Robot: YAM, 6 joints.
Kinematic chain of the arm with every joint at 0, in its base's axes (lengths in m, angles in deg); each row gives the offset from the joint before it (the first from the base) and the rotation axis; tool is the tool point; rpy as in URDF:
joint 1: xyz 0 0 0.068 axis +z
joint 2: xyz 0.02 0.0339 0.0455 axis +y
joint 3: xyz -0.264 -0.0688 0 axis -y
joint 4: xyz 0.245 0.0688 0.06 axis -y
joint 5: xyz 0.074 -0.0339 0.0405 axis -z
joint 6: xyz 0.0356 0 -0.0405 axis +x
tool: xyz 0 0 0 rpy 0 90 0
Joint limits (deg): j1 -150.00..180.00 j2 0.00..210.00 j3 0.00..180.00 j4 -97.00..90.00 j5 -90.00..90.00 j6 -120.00..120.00
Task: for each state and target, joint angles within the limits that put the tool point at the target. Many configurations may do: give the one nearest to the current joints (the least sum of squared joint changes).
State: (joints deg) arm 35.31 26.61 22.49 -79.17 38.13 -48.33
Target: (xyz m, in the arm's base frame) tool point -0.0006 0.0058 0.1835
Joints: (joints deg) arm 40.36 15.64 27.15 -96.56 -7.76 -48.33
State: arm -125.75 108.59 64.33 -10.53 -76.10 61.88
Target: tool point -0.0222 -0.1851 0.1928
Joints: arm -107.78 67.39 32.13 -32.22 -83.70 61.88
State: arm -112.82 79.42 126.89 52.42 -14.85 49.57
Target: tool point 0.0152 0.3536 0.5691
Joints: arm -91.11 45.67 141.54 68.55 -13.61 49.57
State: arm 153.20 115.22 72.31 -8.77 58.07 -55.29
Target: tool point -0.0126 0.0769 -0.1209
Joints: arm 121.90 173.09 37.69 -11.15 57.24 -55.29
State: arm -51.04 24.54 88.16 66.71 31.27 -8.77
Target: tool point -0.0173 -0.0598 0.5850
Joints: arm -82.35 52.54 78.98 60.72 44.85 -8.77
